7 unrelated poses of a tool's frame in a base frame.
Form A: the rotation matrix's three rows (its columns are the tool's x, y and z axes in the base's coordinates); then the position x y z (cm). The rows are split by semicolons.
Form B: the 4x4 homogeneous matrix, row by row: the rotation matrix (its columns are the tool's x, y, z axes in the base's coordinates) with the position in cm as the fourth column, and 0 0 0 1 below. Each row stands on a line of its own. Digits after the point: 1 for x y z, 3 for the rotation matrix.
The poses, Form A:
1: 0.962 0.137 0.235; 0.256 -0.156 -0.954; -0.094 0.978 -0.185; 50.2 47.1 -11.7
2: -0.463 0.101 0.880; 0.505 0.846 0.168; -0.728 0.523 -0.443; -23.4 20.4 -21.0
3: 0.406 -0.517 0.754; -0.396 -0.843 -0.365; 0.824 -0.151 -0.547; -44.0 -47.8 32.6
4: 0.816 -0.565 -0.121; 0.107 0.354 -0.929; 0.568 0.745 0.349; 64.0 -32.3 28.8
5: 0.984 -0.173 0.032; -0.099 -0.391 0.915; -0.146 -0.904 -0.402; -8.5 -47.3 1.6
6: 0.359 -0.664 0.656; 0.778 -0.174 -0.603; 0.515 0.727 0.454; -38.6 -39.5 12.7
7: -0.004 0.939 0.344; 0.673 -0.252 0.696; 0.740 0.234 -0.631; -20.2 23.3 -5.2
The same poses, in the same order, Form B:
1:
0.962 0.137 0.235 50.2
0.256 -0.156 -0.954 47.1
-0.094 0.978 -0.185 -11.7
0 0 0 1

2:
-0.463 0.101 0.880 -23.4
0.505 0.846 0.168 20.4
-0.728 0.523 -0.443 -21.0
0 0 0 1

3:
0.406 -0.517 0.754 -44.0
-0.396 -0.843 -0.365 -47.8
0.824 -0.151 -0.547 32.6
0 0 0 1

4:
0.816 -0.565 -0.121 64.0
0.107 0.354 -0.929 -32.3
0.568 0.745 0.349 28.8
0 0 0 1

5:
0.984 -0.173 0.032 -8.5
-0.099 -0.391 0.915 -47.3
-0.146 -0.904 -0.402 1.6
0 0 0 1

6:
0.359 -0.664 0.656 -38.6
0.778 -0.174 -0.603 -39.5
0.515 0.727 0.454 12.7
0 0 0 1

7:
-0.004 0.939 0.344 -20.2
0.673 -0.252 0.696 23.3
0.740 0.234 -0.631 -5.2
0 0 0 1

